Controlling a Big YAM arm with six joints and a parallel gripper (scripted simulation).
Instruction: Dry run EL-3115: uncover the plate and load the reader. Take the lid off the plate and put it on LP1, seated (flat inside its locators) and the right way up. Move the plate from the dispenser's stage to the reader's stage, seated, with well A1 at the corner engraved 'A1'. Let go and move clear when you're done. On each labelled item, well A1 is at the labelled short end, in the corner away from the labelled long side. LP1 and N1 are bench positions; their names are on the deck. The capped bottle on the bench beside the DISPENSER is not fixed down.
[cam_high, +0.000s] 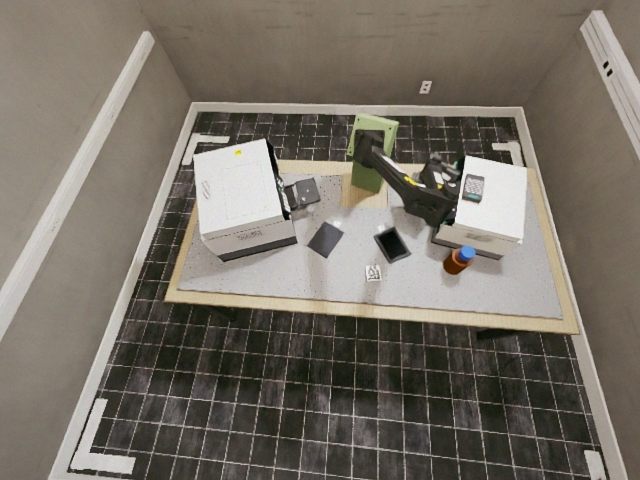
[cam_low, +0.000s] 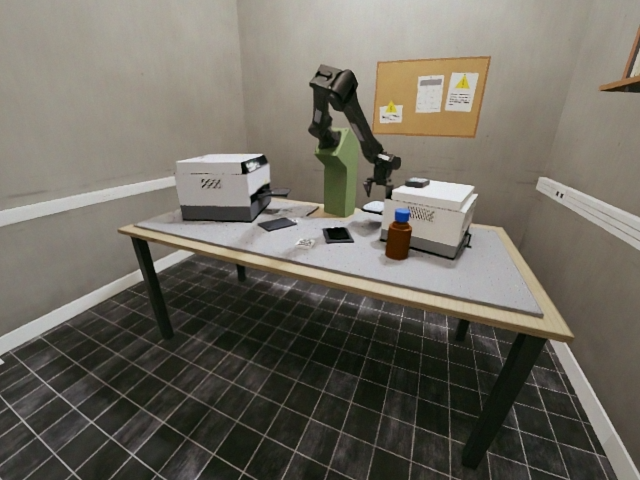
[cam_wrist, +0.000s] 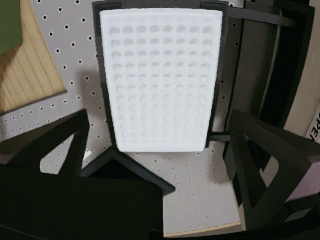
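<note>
My hand is 50 mm above the white well plate. Round my hand: brown capped bottle (320 mm ahead, 140 mm to the left, 30 mm below); then dark flat lid (220 mm ahead, 130 mm to the right, 130 mm below).
</note>
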